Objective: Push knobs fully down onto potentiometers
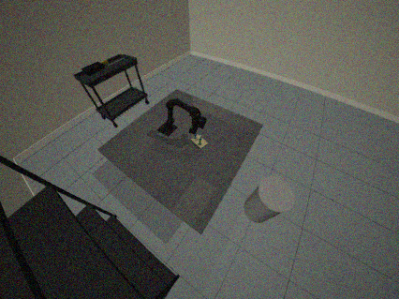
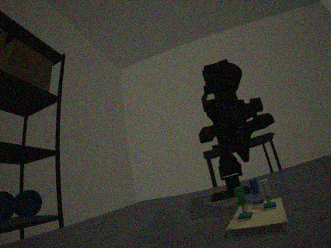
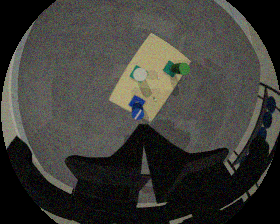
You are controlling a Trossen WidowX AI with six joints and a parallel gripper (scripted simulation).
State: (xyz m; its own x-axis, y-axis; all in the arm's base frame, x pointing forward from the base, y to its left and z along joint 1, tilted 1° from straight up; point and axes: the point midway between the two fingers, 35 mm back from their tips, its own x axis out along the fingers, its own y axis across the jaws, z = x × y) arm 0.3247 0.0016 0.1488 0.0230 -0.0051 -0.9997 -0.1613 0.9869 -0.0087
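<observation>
My gripper tip is now 1 cm past the blue knob and 6 cm above it. The rest, counted from my gripper tip: green knob (7 cm ahead, 5 cm to the right, 6 cm below).
</observation>
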